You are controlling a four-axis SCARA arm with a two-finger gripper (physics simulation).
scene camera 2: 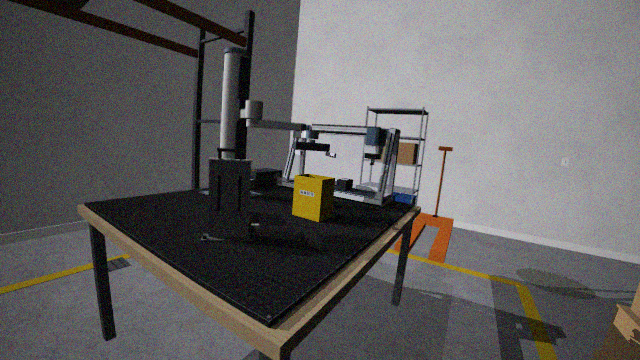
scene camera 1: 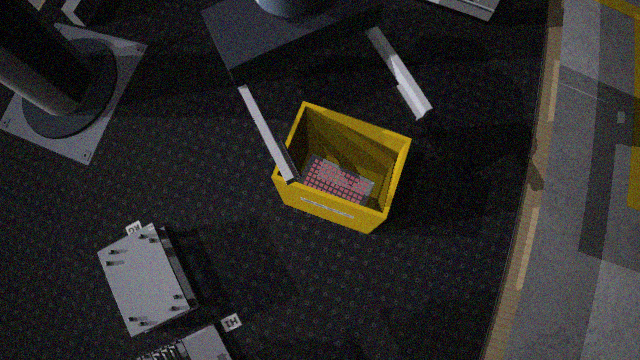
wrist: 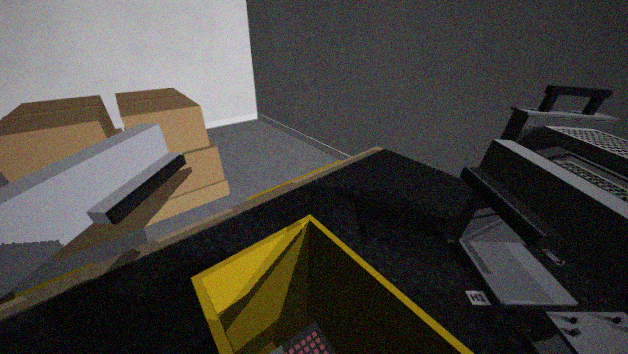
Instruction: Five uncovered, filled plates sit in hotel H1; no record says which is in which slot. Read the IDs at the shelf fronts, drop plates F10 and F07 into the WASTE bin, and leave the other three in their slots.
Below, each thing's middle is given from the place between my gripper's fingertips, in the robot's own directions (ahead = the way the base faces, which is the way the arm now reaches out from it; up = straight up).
Scene:
The RG stand (scene camera 1: 142, 279) is 28 cm behind my hand, 26 cm to the right of it and 25 cm below it. Round my hand: hotel H1 (scene camera 2: 228, 218): 44 cm to the right, 17 cm below, 9 cm behind.

